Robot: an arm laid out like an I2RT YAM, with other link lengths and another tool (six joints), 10 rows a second.
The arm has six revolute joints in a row. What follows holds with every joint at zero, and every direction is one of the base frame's.
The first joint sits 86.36 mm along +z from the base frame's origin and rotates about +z.
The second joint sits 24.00 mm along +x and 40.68 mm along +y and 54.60 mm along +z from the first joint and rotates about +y.
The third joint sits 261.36 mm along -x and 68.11 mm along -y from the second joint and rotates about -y.
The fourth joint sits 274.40 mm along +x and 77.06 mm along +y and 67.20 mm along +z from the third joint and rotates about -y.
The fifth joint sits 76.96 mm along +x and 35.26 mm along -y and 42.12 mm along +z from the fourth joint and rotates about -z.
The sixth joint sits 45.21 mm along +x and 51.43 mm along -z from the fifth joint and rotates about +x.
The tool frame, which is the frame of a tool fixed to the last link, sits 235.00 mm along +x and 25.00 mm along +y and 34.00 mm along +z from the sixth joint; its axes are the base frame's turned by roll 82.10, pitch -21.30 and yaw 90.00 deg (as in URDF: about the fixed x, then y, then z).
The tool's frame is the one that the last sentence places.
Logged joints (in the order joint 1, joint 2, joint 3, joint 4, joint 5, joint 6), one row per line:
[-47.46, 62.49, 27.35, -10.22, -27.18, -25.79]
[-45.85, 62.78, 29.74, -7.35, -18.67, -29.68]
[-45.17, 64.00, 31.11, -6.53, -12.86, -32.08]
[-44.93, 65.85, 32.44, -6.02, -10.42, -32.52]
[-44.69, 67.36, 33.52, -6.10, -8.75, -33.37]
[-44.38, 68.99, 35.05, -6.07, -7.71, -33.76]
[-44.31, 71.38, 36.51, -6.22, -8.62, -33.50]
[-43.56, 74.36, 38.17, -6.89, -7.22, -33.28]
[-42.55, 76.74, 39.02, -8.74, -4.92, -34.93]
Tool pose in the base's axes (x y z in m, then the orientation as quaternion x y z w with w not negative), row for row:
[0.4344, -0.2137, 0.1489, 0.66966, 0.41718, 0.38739, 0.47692]
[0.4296, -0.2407, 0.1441, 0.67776, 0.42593, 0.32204, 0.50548]
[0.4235, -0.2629, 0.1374, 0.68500, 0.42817, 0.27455, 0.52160]
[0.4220, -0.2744, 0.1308, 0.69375, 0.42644, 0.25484, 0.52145]
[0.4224, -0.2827, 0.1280, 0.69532, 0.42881, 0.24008, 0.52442]
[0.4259, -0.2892, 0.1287, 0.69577, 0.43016, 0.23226, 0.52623]
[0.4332, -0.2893, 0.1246, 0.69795, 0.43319, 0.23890, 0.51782]
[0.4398, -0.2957, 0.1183, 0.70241, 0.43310, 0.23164, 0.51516]
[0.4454, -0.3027, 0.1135, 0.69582, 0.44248, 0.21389, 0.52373]
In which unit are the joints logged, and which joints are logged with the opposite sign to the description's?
The joints are logged in degrees. Opposite sign: joint 4.
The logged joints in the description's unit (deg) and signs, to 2 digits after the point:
[-47.46, 62.49, 27.35, 10.22, -27.18, -25.79]
[-45.85, 62.78, 29.74, 7.35, -18.67, -29.68]
[-45.17, 64.00, 31.11, 6.53, -12.86, -32.08]
[-44.93, 65.85, 32.44, 6.02, -10.42, -32.52]
[-44.69, 67.36, 33.52, 6.10, -8.75, -33.37]
[-44.38, 68.99, 35.05, 6.07, -7.71, -33.76]
[-44.31, 71.38, 36.51, 6.22, -8.62, -33.50]
[-43.56, 74.36, 38.17, 6.89, -7.22, -33.28]
[-42.55, 76.74, 39.02, 8.74, -4.92, -34.93]

